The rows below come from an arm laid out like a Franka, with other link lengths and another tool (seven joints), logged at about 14 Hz.
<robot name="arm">
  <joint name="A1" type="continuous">
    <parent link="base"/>
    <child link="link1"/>
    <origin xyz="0 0 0.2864"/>
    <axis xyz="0 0 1"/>
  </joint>
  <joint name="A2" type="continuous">
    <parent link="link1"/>
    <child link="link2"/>
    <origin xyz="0 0 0" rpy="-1.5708 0 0"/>
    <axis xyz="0 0 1"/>
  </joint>
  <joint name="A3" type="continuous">
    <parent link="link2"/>
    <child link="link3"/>
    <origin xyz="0 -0.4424 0" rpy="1.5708 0 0"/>
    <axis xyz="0 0 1"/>
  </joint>
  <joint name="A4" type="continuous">
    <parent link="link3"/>
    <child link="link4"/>
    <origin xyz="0.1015 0 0" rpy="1.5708 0 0"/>
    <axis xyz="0 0 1"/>
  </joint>
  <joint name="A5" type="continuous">
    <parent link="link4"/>
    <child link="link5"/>
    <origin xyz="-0.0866 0.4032 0" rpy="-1.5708 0 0"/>
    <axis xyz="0 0 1"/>
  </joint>
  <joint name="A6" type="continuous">
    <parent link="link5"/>
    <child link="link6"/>
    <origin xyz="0 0 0" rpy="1.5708 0 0"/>
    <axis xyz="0 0 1"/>
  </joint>
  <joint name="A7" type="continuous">
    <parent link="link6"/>
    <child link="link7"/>
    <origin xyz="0.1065 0 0" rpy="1.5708 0 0"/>
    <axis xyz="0 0 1"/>
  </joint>
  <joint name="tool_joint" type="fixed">
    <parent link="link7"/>
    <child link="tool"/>
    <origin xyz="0.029 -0.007 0.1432" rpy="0 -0.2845 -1.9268"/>
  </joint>
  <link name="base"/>
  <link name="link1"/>
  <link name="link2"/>
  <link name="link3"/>
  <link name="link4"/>
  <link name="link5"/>
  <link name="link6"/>
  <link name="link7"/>
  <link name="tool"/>
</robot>
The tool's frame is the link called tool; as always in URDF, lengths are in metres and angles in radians. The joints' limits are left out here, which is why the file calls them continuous.
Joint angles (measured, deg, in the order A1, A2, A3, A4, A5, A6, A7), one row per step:
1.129 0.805 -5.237 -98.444 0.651 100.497 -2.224
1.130 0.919 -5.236 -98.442 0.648 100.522 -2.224
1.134 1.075 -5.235 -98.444 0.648 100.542 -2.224
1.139 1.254 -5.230 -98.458 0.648 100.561 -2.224
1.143 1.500 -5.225 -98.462 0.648 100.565 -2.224
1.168 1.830 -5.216 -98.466 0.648 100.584 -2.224
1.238 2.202 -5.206 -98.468 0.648 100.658 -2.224
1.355 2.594 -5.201 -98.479 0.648 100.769 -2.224
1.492 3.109 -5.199 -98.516 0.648 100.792 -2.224
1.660 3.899 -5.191 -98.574 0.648 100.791 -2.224
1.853 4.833 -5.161 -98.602 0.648 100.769 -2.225
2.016 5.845 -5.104 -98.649 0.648 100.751 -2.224
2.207 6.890 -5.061 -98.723 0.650 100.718 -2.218
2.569 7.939 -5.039 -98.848 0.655 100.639 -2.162
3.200 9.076 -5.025 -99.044 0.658 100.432 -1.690
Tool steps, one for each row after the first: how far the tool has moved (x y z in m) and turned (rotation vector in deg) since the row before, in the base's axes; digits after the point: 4 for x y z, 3 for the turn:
0.0007 0.0000 -0.0012 -0.007 0.087 0.002
0.0009 0.0001 -0.0018 -0.004 0.138 0.005
0.0010 0.0001 -0.0021 -0.004 0.174 0.010
0.0014 0.0001 -0.0029 -0.005 0.246 0.009
0.0019 0.0004 -0.0038 -0.007 0.315 0.034
0.0022 0.0010 -0.0041 -0.013 0.300 0.079
0.0024 0.0014 -0.0044 -0.016 0.292 0.121
0.0027 0.0017 -0.0063 -0.012 0.529 0.139
0.0039 0.0022 -0.0098 -0.018 0.849 0.176
0.0045 0.0028 -0.0113 -0.023 0.984 0.224
0.0046 0.0028 -0.0125 -0.025 1.077 0.218
0.0044 0.0030 -0.0132 -0.027 1.151 0.227
0.0039 0.0048 -0.0139 -0.032 1.252 0.325
0.0034 0.0078 -0.0160 -0.093 1.540 0.172

